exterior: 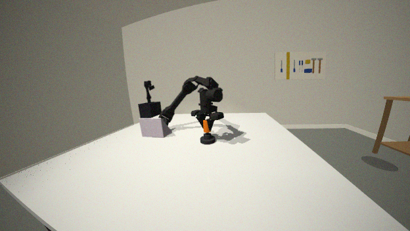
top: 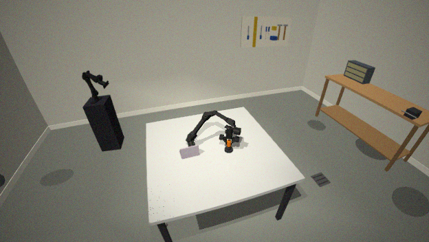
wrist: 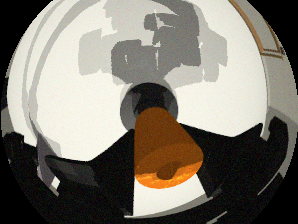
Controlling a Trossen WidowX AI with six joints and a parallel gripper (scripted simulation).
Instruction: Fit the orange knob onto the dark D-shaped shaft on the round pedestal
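Now: the orange knob 20 mm above my gripper tip. Round my gripper tip: dark round pedestal 40 mm below.
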